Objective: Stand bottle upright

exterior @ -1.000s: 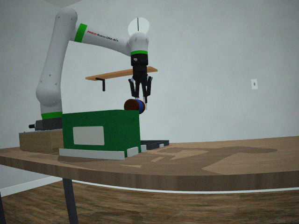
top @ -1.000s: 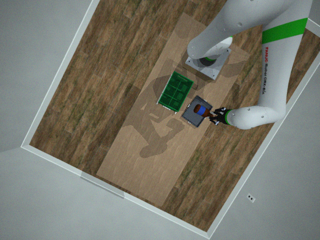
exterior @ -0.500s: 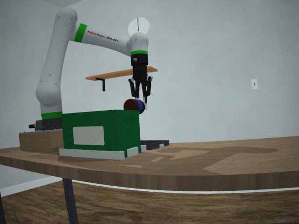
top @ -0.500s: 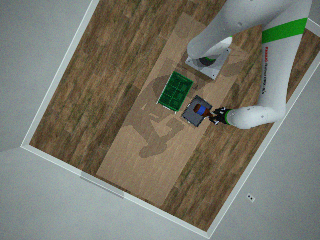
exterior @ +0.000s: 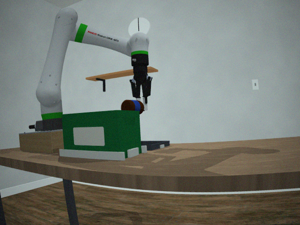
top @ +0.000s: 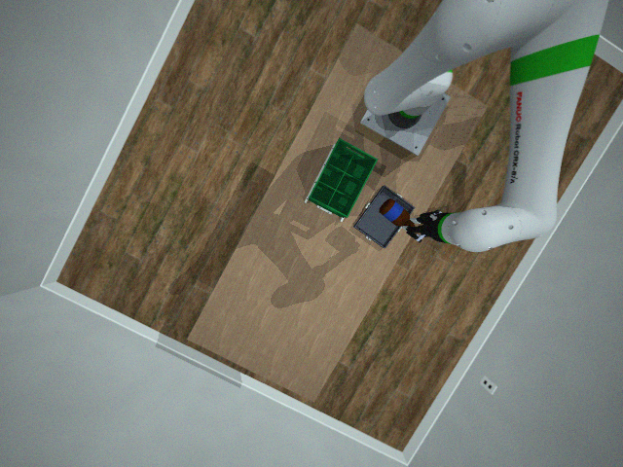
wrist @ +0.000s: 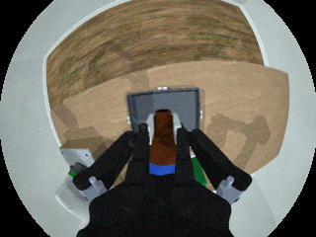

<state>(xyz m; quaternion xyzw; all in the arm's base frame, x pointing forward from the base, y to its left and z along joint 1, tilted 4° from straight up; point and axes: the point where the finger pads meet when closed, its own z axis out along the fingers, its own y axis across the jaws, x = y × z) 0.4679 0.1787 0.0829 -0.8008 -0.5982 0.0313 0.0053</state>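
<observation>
Right now my hand is 5 cm to the left of the bottle, 2 cm past it and 2 cm above it. From my hand the other things lie so: green crate 32 cm to the right, 14 cm below, 8 cm behind; then tray 21 cm below, 5 cm to the right, 1 cm behind.
</observation>
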